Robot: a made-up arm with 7 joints.
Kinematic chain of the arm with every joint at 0, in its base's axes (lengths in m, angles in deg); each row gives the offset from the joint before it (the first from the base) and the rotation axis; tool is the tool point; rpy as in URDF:
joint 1: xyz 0 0 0.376 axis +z
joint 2: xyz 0 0 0 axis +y
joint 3: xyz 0 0 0.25 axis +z
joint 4: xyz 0.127 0 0 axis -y
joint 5: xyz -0.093 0 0.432 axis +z
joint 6: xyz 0 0 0 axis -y
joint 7: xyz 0.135 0 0 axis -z
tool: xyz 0 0 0 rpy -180 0 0
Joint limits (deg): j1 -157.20..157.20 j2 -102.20..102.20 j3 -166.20..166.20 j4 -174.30..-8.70 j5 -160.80..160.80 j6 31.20..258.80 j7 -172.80..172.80
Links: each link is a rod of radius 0.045 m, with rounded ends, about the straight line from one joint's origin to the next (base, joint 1, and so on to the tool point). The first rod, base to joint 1, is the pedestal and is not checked.
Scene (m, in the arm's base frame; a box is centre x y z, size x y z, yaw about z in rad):
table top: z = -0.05
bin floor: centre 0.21 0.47 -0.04 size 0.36 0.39 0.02 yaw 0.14
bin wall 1: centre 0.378 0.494 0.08 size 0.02 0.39 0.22 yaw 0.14
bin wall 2: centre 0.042 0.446 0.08 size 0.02 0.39 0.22 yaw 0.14
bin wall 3: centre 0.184 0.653 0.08 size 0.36 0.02 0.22 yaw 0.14
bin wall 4: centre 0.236 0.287 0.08 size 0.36 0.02 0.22 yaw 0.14
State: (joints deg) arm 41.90 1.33 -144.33 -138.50 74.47 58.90 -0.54
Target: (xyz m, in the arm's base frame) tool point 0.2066 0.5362 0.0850
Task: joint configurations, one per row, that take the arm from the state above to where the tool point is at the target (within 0.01 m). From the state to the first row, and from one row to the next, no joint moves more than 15 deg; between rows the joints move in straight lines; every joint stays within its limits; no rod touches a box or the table.
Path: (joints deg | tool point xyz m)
1: 50.97 1.20 -130.43 -137.19 74.65 55.67 -0.54 | 0.1715 -0.5286 0.2831
2: 60.05 1.06 -116.54 -135.87 74.84 52.43 -0.54 | 0.3711 -0.4191 0.2922
3: 69.12 0.93 -102.64 -134.56 75.02 49.20 -0.54 | 0.5109 -0.2376 0.3018
4: 78.20 0.79 -88.75 -133.25 75.21 45.97 -0.54 | 0.5666 -0.0141 0.3124
5: 87.27 0.66 -74.85 -131.94 75.39 42.73 -0.54 | 0.5281 0.2140 0.3239
6: 96.34 0.53 -60.95 -130.62 75.58 39.50 -0.54 | 0.4012 0.4084 0.3364
7: 105.42 0.39 -47.06 -129.31 75.76 36.26 -0.54 | 0.2066 0.5362 0.3498
8: 106.85 13.29 -45.56 -126.24 77.66 42.64 -0.54 | 0.2030 0.5528 0.2633
9: 108.29 26.18 -44.05 -123.17 79.57 49.01 -0.54 | 0.2024 0.5530 0.1740
10: 109.73 39.07 -42.55 -120.10 81.47 55.38 -0.54 | 0.2065 0.5362 0.0850

